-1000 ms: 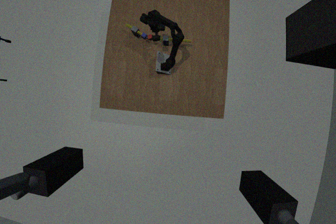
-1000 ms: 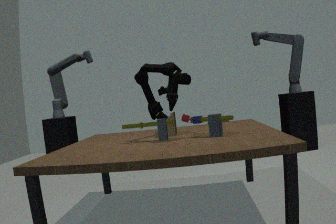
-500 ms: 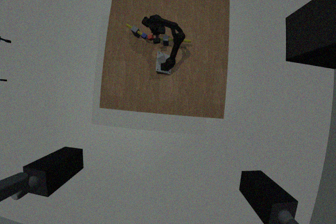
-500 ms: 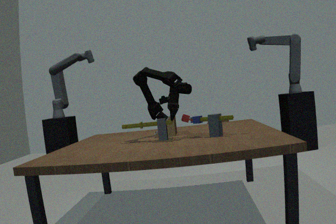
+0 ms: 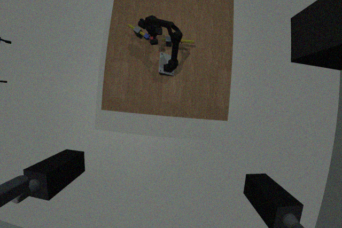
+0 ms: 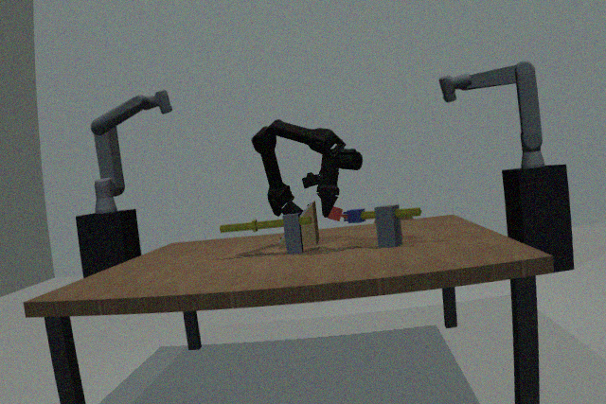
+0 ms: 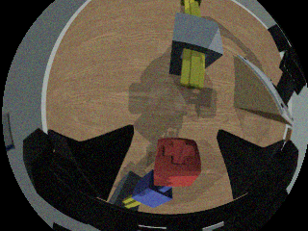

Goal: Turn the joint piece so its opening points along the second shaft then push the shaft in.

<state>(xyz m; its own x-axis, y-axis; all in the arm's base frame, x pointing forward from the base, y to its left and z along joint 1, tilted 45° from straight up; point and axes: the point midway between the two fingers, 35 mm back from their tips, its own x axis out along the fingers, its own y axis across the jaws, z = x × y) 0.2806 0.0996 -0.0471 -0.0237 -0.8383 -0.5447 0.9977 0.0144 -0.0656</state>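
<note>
The red square joint piece lies 40 mm to the left of my gripper tip.
</note>
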